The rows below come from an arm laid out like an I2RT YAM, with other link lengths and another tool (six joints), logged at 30 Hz.
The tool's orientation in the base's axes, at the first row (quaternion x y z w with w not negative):
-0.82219 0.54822 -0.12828 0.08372
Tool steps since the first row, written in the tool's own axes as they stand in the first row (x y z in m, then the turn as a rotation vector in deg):
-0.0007 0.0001 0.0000 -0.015 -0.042 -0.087
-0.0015 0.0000 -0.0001 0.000 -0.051 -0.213
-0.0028 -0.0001 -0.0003 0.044 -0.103 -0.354
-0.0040 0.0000 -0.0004 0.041 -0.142 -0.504
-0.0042 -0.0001 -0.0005 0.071 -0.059 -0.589
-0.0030 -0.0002 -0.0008 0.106 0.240 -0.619
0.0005 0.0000 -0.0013 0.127 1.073 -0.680
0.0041 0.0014 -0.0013 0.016 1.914 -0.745
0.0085 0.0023 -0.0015 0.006 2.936 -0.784
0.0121 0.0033 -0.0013 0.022 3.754 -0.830
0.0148 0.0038 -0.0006 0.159 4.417 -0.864
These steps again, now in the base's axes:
-0.0003 0.0006 -0.0001 0.005 0.030 0.093
-0.0006 0.0014 -0.0001 -0.020 0.020 0.217
-0.0010 0.0026 0.0000 0.000 0.000 0.371
-0.0016 0.0037 -0.0001 -0.013 0.018 0.525
-0.0016 0.0039 0.0000 -0.100 -0.041 0.586
-0.0012 0.0028 0.0005 -0.360 -0.188 0.536
-0.0002 -0.0005 0.0013 -1.104 -0.528 0.365
-0.0001 -0.0043 0.0013 -1.904 -0.749 0.179
0.0006 -0.0087 0.0018 -2.819 -1.133 -0.069
0.0011 -0.0124 0.0018 -3.547 -1.463 -0.251
0.0019 -0.0151 0.0013 -4.090 -1.844 -0.387

